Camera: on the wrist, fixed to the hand. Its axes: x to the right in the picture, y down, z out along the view.
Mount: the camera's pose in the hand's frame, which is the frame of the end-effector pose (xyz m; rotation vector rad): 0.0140 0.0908 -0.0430 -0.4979 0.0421 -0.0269
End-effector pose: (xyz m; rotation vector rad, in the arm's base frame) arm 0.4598 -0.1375 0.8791 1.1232 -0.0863 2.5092
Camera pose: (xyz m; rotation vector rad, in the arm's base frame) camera 0.3872 -0.2077 0.8693 0.8550 -0.6396 2.2972
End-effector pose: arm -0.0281 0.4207 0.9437 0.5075 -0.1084 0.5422
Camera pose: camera -0.0647 0.5152 0.9488 0.0123 -0.1898 0.4778
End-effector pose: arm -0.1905 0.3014 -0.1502 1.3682 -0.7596 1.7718
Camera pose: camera -0.2914 0.2909 -0.1480 0.9973 -1.0668 1.4534
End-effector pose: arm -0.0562 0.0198 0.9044 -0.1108 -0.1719 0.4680
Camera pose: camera -0.0756 0.1039 0.8510 -0.6047 -0.2458 0.3878
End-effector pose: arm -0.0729 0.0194 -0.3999 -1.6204 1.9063 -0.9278
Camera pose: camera -0.1668 0.0208 -0.4382 -1.9097 2.2761 -0.5192
